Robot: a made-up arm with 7 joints.
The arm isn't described. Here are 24 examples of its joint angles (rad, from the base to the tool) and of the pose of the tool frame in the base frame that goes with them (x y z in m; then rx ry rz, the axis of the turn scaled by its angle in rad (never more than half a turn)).
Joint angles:
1: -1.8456 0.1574 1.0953 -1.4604 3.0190 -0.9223 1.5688
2: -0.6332 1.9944 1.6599 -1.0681 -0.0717 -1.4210 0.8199
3: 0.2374 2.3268 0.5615 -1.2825 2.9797 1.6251 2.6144
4: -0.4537 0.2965 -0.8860 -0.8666 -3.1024 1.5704 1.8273
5: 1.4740 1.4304 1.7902 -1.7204 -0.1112 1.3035 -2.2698
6: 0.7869 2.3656 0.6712 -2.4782 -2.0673 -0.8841 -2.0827
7: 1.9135 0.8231 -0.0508 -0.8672 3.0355 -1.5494 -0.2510
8: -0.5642 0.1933 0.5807 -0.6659 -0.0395 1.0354 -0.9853
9: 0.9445 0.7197 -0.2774 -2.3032 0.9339 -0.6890 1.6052
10: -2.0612 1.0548 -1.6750 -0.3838 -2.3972 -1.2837 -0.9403
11: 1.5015 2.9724 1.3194 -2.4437 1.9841 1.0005 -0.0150
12: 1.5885 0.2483 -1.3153 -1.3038 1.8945 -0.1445 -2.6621
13: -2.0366 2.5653 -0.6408 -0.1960 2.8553 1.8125 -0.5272
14: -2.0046 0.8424 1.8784 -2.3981 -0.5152 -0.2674 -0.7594
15: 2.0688 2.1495 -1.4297 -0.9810 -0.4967 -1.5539 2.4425
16: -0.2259 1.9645 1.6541 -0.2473 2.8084 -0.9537 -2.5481
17: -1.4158 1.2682 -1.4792 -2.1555 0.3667 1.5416 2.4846
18: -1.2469 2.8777 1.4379 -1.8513 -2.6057 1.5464 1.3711
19: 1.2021 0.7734 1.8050 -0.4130 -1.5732 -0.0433 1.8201
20: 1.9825 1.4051 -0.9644 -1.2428 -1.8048 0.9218 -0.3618
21: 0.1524 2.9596 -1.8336 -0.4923 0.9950 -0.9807 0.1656
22: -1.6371 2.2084 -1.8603 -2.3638 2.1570 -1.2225 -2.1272
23: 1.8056 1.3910 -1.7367 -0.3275 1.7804 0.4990 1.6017
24: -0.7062 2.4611 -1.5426 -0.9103 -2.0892 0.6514 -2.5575
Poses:
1: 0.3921 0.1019 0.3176 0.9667 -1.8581 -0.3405
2: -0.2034 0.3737 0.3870 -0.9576 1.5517 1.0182
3: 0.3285 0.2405 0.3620 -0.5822 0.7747 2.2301
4: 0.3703 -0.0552 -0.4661 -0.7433 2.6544 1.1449
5: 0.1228 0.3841 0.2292 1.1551 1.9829 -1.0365
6: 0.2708 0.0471 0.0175 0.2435 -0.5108 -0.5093
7: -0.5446 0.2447 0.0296 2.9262 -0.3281 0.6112
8: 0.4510 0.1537 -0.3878 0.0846 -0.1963 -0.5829
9: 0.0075 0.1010 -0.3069 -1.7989 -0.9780 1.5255
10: 0.4844 0.2113 0.3379 0.0131 -1.7293 2.0467
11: 0.2416 -0.1196 -0.0922 -0.4143 0.5028 -1.5816
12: -0.4143 -0.2966 -0.1830 -0.8767 -0.1130 -0.7973
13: -0.3325 0.5290 0.0716 -0.6281 -2.4893 -0.0776
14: 0.0428 0.2923 0.0353 -1.5315 0.5063 -2.4550
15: -0.1317 0.5252 0.2233 0.4090 2.3825 1.3931
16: -0.0289 0.5497 0.3044 0.7501 -1.3143 1.9136
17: 0.3602 -0.0072 -0.0331 -0.1084 -1.2812 0.8964
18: -0.3860 -0.1523 0.1310 0.0648 -0.5982 -0.4949
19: -0.4871 0.3932 -0.0249 1.7870 -0.2373 1.2407
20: -0.4739 0.2563 0.1145 0.7674 -0.3835 2.8668
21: 0.0319 0.2462 0.5722 1.6935 0.4523 -1.1311
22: 0.2055 0.2274 0.0163 1.8168 -1.6457 -0.6378
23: -0.3817 0.4210 0.2680 2.4145 0.9718 0.5393
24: -0.0392 0.5345 0.2548 1.2235 -1.2196 -0.1798
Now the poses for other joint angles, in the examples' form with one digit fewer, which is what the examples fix.
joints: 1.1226 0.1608 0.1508 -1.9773 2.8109 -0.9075 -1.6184
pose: -0.095 0.135 -0.371 0.593 -0.417 1.504
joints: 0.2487 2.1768 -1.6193 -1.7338 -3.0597 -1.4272 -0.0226
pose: -0.074 0.449 -0.076 1.669 -1.128 0.936
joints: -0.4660 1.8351 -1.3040 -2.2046 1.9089 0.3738 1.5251
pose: 0.202 0.236 -0.160 -0.499 0.169 1.378
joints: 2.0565 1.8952 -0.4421 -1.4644 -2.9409 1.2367 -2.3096
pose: -0.267 0.438 -0.041 -0.760 0.264 0.081
